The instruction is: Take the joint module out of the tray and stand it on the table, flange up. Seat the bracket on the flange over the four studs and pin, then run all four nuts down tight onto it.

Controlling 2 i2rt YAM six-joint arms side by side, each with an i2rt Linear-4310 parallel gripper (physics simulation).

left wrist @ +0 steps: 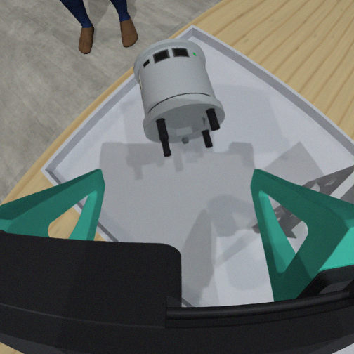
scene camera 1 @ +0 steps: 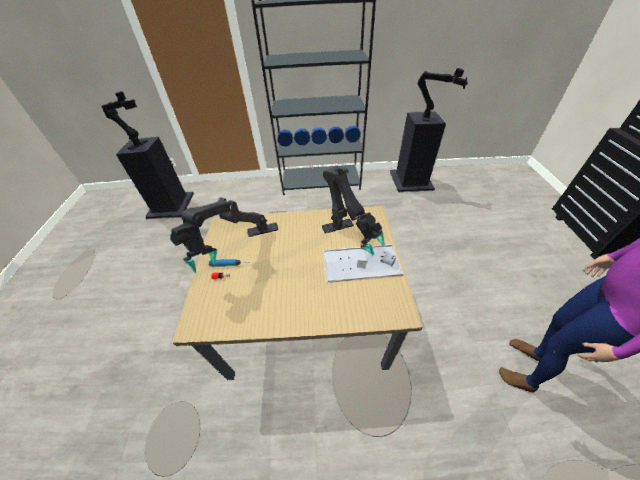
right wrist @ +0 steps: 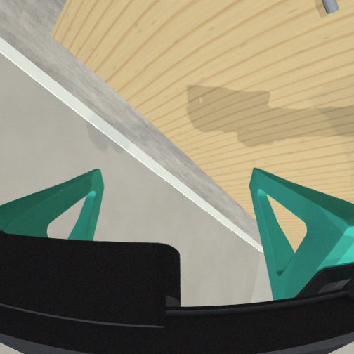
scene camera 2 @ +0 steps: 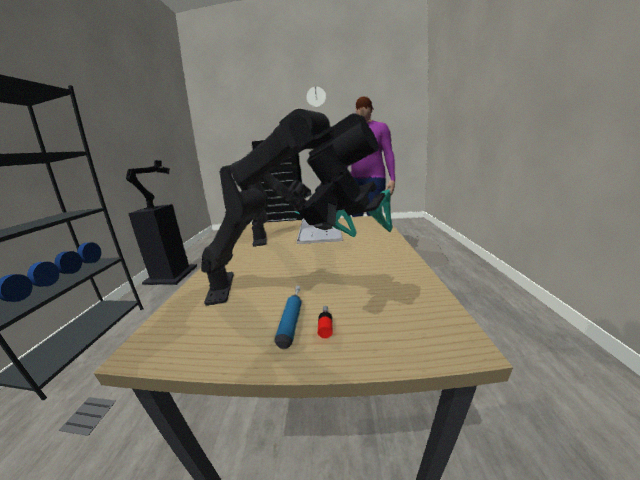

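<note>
The grey joint module lies on its side in the white tray, its studded flange facing the gripper in the left wrist view. The grey bracket lies in the tray, partly behind a finger in the left wrist view. Several small nuts lie in the tray's left part in scene camera 1. My left gripper is open and empty, above the tray beside the module. My right gripper is open and empty, raised near the table's left edge in scene camera 1.
A blue screwdriver and a short red and black driver lie on the wooden table near the right gripper. A person stands beyond the tray's end of the table.
</note>
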